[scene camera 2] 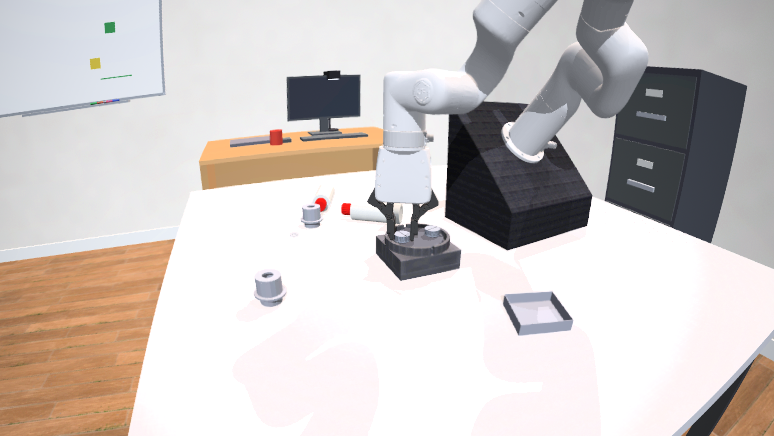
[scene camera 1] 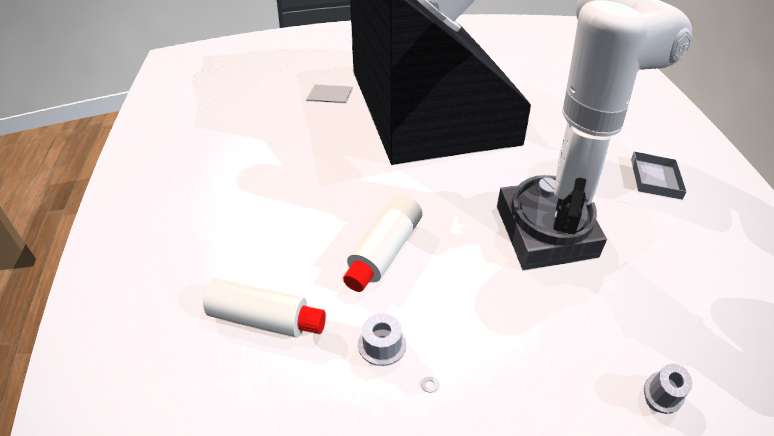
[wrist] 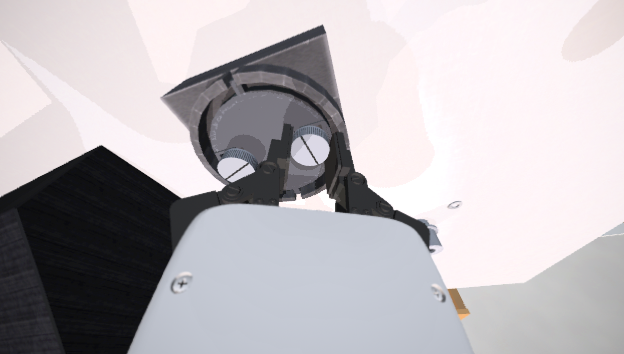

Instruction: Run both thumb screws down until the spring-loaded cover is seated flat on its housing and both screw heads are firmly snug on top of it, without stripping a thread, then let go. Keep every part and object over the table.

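Frame: origin at the arm's base, x back, y left, z down, level; millimetres.
Seen in the pictures: gripper, fingertip midpoint: (scene camera 2: 402, 237) (scene camera 1: 565, 221) (wrist: 310, 143); arm's base, link origin: (scene camera 2: 522, 143) (scene camera 1: 429, 7).
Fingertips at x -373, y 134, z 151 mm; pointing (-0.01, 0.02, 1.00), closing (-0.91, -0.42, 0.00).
Observation:
Pixels of each thing's middle, then the offset from my fingertips to it.
- dark square housing, body centre: (wrist: 277, 136) (scene camera 1: 551, 218) (scene camera 2: 417, 248) dx +33, dy -3, dz +27 mm
- dark cover, body centre: (wrist: 275, 144) (scene camera 1: 553, 212) (scene camera 2: 417, 242) dx +32, dy -3, dz +14 mm
- shallow tray, body centre: (scene camera 2: 536, 311) (scene camera 1: 658, 174) dx +134, dy +254, dz +45 mm
- small washer, body centre: (scene camera 1: 430, 384) dx -186, dy -210, dz +54 mm
- flat grey plate, body centre: (scene camera 1: 329, 93) dx +437, dy -316, dz +54 mm
The dark square housing (scene camera 1: 560, 253) (scene camera 2: 430, 264) (wrist: 310, 60) stands on the table, with a raised round rim. The dark cover (scene camera 1: 530, 210) (wrist: 245, 117) lies inside this rim; I cannot tell whether it is seated flat. My gripper (scene camera 1: 566, 223) (scene camera 2: 402, 236) (wrist: 310, 143) points down and is shut on one thumb screw (scene camera 2: 401, 237) (wrist: 310, 150), one finger on each side of its slotted head. Fingers hide this screw in scene camera 1. The other thumb screw (scene camera 1: 547, 186) (scene camera 2: 432, 231) (wrist: 236, 168) stands free on the cover; any gap under either head is not clear.
A black wedge-shaped pedestal (scene camera 1: 449, 108) (scene camera 2: 514, 200) stands behind the housing. A shallow tray (scene camera 1: 658, 190) (scene camera 2: 545, 327) is nearby. Two red-capped white bottles (scene camera 1: 254, 307) (scene camera 1: 391, 232), two grey flanged parts (scene camera 1: 382, 350) (scene camera 1: 665, 391), a small washer (scene camera 1: 424, 384) and a flat grey plate (scene camera 1: 329, 93) lie around.

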